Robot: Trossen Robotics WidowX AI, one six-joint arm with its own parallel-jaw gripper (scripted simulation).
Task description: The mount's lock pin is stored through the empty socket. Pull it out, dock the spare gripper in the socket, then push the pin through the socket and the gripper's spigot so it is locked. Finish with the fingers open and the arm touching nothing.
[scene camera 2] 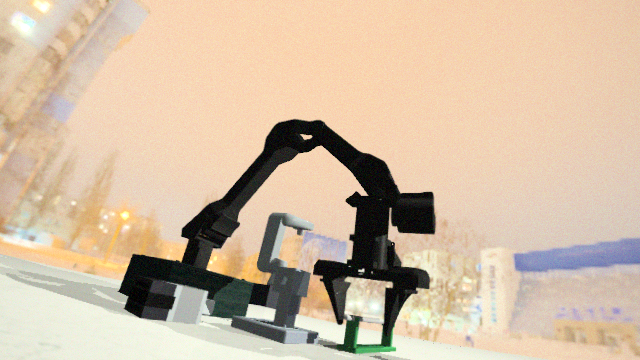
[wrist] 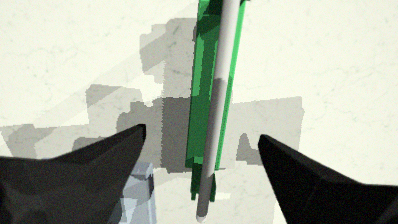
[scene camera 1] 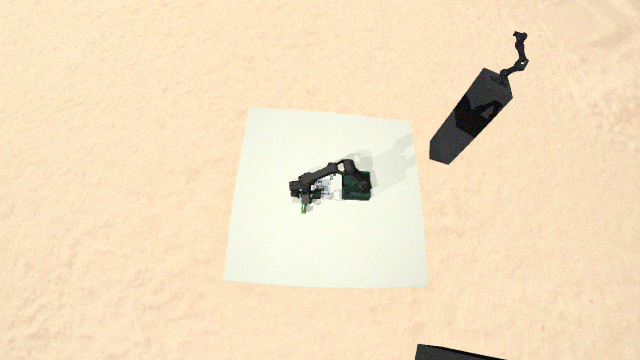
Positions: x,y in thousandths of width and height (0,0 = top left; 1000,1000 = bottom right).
Note:
My gripper (scene camera 2: 566,918) is open and holds nothing. Also in view: a spare gripper (scene camera 2: 234,829) and a socket (scene camera 2: 455,788).
My gripper is seen too in the wrist view (wrist: 511,600). The wrist view does not show the spare gripper: it is out of frame.

